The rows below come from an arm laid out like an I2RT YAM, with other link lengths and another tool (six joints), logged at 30 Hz.
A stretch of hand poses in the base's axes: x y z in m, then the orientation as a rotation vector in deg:
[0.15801, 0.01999, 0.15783, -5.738, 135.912, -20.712]
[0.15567, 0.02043, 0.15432, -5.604, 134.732, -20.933]
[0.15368, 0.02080, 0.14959, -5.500, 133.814, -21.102]
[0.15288, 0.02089, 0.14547, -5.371, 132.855, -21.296]
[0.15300, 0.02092, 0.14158, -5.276, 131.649, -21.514]
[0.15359, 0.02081, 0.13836, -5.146, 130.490, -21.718]
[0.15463, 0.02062, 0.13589, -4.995, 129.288, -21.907]
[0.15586, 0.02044, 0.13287, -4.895, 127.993, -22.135]
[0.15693, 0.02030, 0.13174, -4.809, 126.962, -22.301]
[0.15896, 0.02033, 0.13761, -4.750, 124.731, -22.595]
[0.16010, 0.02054, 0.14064, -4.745, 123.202, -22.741]
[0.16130, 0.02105, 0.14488, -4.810, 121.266, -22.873]
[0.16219, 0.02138, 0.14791, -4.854, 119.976, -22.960]
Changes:
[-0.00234, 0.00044, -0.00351, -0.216, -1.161, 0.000]
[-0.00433, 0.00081, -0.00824, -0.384, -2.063, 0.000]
[-0.00513, 0.00090, -0.01236, -0.567, -3.008, -0.021]
[-0.00501, 0.00093, -0.01625, -0.800, -4.187, 0.008]
[-0.00442, 0.00082, -0.01947, -1.012, -5.326, 0.007]
[-0.00338, 0.00063, -0.02194, -1.212, -6.511, 0.000]
[-0.00215, 0.00045, -0.02496, -1.467, -7.776, 0.029]
[-0.00108, 0.00031, -0.02609, -1.658, -8.785, 0.051]
[0.00095, 0.00034, -0.02022, -2.067, -10.956, 0.209]
[0.00209, 0.00055, -0.01719, -2.320, -12.443, 0.360]
[0.00329, 0.00106, -0.01295, -2.627, -14.320, 0.620]
[0.00418, 0.00139, -0.00992, -2.833, -15.570, 0.794]

